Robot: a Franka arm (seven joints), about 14 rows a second.
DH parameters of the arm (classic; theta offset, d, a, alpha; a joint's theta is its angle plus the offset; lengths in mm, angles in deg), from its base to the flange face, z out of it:
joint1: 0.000 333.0 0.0 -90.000
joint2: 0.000 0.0 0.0 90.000
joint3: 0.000 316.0 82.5 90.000
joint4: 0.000 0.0 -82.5 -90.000
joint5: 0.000 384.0 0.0 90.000
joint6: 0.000 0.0 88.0 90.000
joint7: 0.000 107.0 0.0 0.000
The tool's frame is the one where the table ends.
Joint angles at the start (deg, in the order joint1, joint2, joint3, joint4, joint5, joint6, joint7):
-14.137 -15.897 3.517 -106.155 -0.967 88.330 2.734
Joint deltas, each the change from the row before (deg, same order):
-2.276 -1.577 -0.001 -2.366 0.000 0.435 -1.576
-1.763 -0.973 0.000 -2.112 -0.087 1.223 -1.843
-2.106 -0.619 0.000 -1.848 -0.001 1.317 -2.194
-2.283 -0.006 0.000 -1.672 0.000 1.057 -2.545
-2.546 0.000 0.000 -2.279 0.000 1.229 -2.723
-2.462 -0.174 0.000 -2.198 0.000 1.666 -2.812
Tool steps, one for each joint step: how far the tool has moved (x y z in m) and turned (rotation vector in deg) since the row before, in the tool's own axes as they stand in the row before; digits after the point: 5 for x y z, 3 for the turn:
-0.00772 0.01802 0.00706 -0.022 -0.435 0.716
-0.00344 0.01374 0.00853 -0.073 0.018 -0.081
-0.00201 0.01613 0.00914 0.044 0.008 -0.100
-0.00029 0.01757 0.01287 0.148 -0.687 -0.296
-0.00178 0.01942 0.01781 0.282 -1.121 -0.225
-0.00279 0.01862 0.01520 0.237 -0.419 -0.391

